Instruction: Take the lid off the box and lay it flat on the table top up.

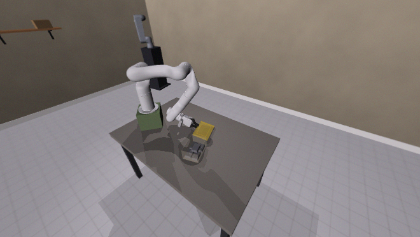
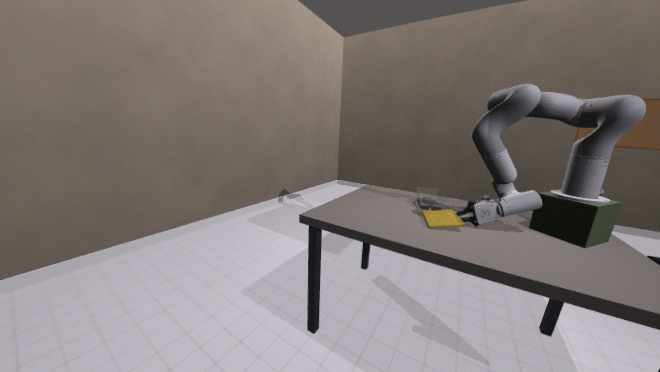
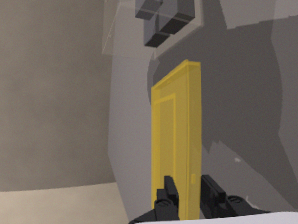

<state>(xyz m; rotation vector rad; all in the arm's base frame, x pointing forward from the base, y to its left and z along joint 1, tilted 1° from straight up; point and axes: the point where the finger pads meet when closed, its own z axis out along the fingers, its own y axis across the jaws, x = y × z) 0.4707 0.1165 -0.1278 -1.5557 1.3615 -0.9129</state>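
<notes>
Now: hand 8 cm short of the yellow lid and 2 cm above it. From my hand the other things lie so: grey box (14 cm ahead, 25 cm to the right).
</notes>
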